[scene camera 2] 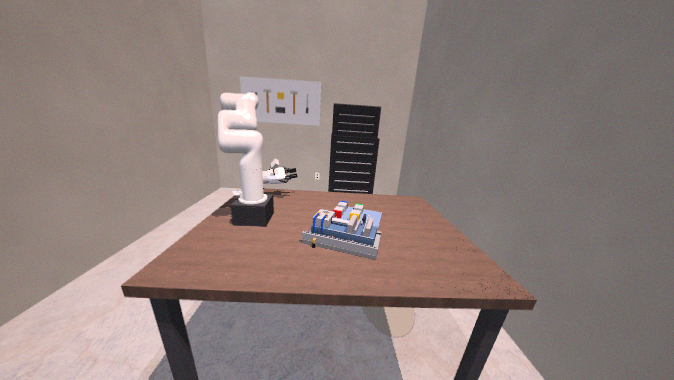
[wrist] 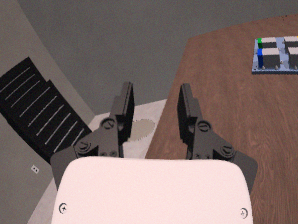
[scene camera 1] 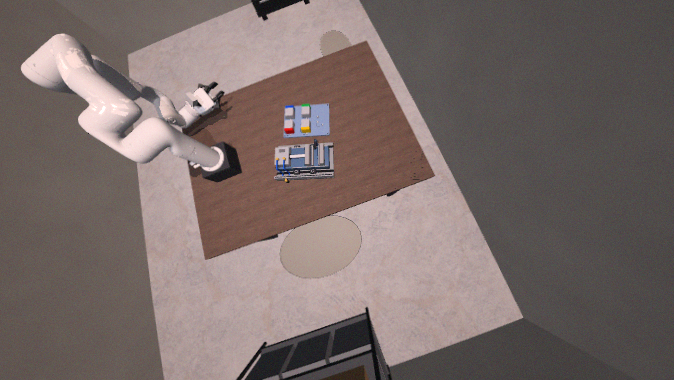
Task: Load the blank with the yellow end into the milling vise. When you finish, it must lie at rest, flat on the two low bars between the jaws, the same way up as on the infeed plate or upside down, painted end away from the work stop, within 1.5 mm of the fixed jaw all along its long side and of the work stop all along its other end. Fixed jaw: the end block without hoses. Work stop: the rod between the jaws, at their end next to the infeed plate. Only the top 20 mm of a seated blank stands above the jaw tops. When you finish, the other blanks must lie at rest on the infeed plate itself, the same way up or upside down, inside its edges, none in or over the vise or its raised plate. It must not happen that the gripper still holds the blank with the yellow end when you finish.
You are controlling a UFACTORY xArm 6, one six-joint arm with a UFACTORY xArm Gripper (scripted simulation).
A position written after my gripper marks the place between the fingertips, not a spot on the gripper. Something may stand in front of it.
I see my gripper [scene camera 1: 219,87].
My gripper is seen too in the wrist view [wrist: 156,94].
